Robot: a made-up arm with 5 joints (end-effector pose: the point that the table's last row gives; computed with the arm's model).
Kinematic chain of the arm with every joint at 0, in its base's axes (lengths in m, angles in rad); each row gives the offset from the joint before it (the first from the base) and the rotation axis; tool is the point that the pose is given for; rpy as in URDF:
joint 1: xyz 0.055 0 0.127 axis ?
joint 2: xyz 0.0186 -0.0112 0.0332 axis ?
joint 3: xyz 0.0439 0 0.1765 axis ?
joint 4: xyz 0.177 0 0.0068 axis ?
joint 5: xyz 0.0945 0.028 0 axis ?
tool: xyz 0 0 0 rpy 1.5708 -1.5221 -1.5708
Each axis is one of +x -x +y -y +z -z.
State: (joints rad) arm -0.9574 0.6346 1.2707 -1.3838 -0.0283
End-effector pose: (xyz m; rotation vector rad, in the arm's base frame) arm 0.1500 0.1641 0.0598 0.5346 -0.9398 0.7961
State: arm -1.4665 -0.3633 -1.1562 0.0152 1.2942
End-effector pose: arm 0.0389 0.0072 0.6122 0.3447 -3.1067 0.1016
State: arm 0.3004 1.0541 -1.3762 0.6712 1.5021
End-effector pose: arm 0.4882 -0.1166 0.2394 -0.9873 -0.8213 0.9998
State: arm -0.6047 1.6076 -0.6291 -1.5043 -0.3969
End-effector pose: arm 0.3577 0.2296 0.0142 1.0518 -1.8153 0.0960
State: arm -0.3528 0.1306 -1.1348 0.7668 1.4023
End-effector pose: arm 0.2990 0.1078 0.5047 -0.9509 -1.7389 1.1750
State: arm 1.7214 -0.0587 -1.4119 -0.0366 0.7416
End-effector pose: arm 0.0613 -0.0708 0.6101 -2.8841 -1.0976 -0.0483
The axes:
joint 1: -z
joint 2: +y
joint 3: +y
joint 4: +y
joint 5: -x

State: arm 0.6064 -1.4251 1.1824 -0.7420 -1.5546
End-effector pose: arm 0.1244 -0.0277 0.3571 1.3300 -2.4435 -0.7499
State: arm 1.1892 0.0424 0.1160 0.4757 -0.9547
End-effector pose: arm 0.1905 -0.2925 0.2575 -0.1056 -1.1330 -2.0008
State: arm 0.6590 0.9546 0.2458 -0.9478 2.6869
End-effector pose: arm 0.3419 -0.2010 0.0402 -1.5206 0.1185 1.6456
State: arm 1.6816 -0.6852 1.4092 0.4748 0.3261
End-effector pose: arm 0.0593 -0.1135 0.1245 -0.3355 -0.2252 -1.3868
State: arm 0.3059 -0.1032 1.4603 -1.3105 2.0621
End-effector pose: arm 0.2342 -0.0390 0.1643 -1.5473 -0.6746 1.3330
